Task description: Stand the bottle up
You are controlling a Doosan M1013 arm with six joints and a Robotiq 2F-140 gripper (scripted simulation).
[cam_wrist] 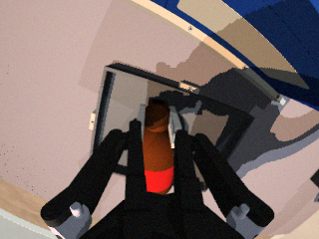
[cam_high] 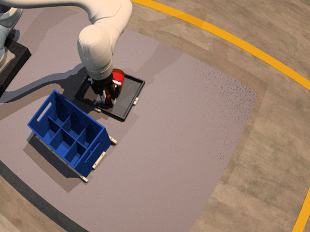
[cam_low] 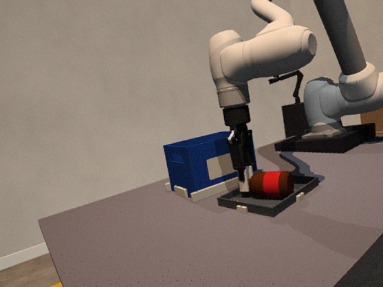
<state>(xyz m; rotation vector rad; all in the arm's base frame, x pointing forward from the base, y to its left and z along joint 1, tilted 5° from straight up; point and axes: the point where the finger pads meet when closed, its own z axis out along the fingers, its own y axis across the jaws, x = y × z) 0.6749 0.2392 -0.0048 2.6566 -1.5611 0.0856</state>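
Now: hand 5 cm to the right of the bottle, 3 cm past it and 2 cm above it. Round my hand: dark tray: 5 cm below, 5 cm behind, 4 cm to the left; blue crate: 22 cm to the right, 2 cm above, 1 cm behind.
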